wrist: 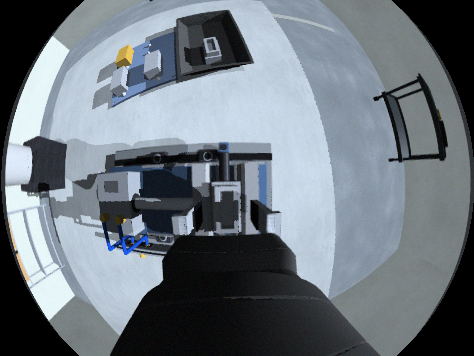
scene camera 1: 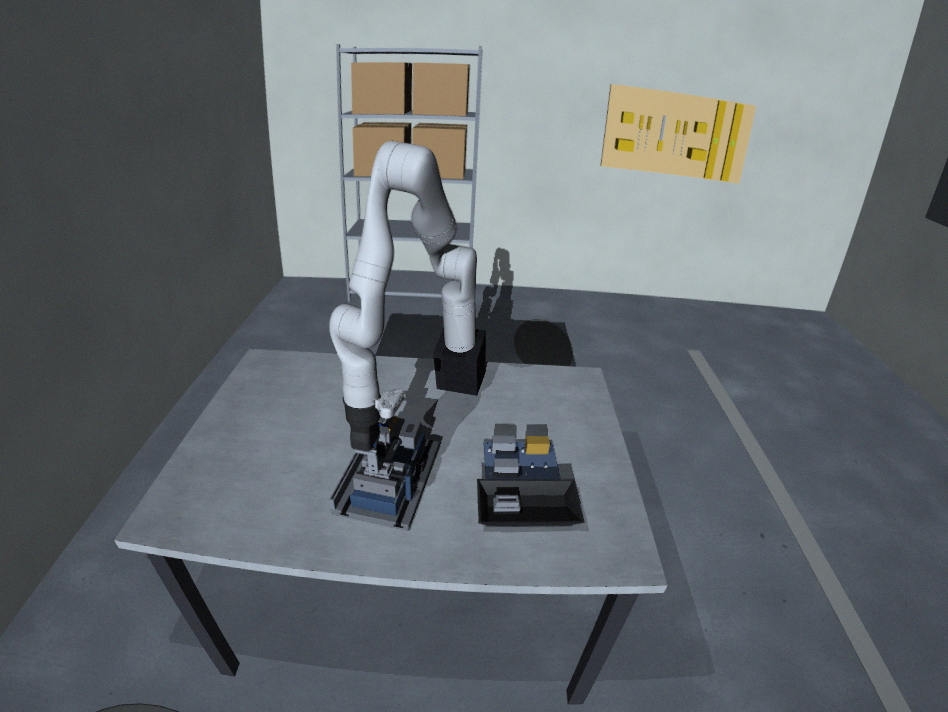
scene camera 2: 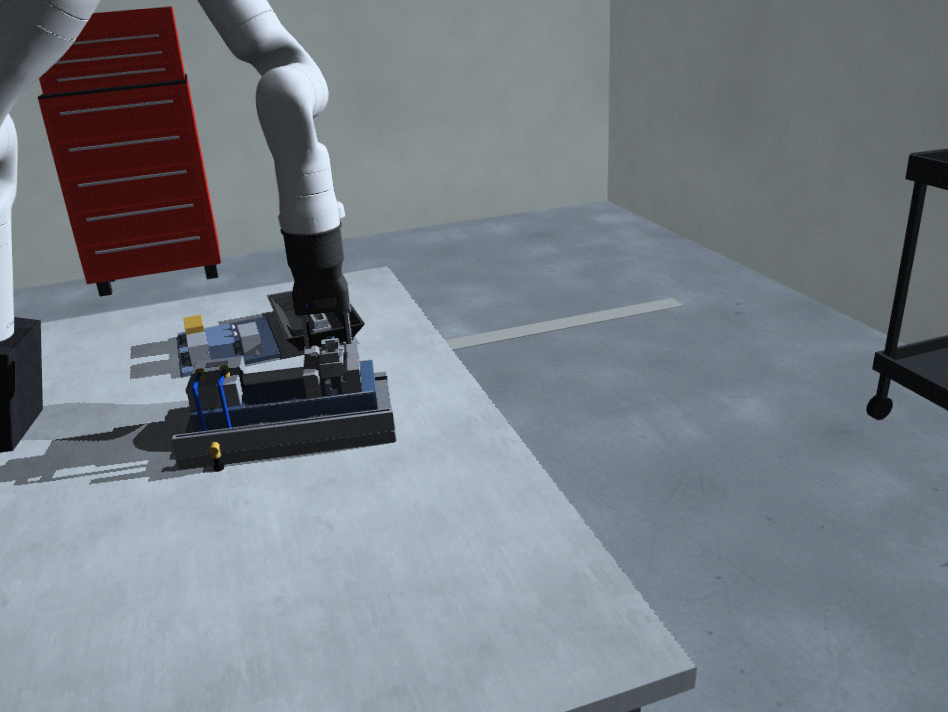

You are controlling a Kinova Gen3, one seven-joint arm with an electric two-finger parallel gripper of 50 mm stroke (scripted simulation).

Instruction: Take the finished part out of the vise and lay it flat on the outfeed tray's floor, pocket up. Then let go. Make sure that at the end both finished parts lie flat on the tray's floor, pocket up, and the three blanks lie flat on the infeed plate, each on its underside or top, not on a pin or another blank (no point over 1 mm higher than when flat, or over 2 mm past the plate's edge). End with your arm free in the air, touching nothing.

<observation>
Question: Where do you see a blue fixture plate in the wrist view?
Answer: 166, 44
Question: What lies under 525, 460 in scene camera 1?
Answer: A blue fixture plate.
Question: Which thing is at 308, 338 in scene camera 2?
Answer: My gripper.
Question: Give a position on a blue fixture plate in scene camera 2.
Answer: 221, 344
</observation>
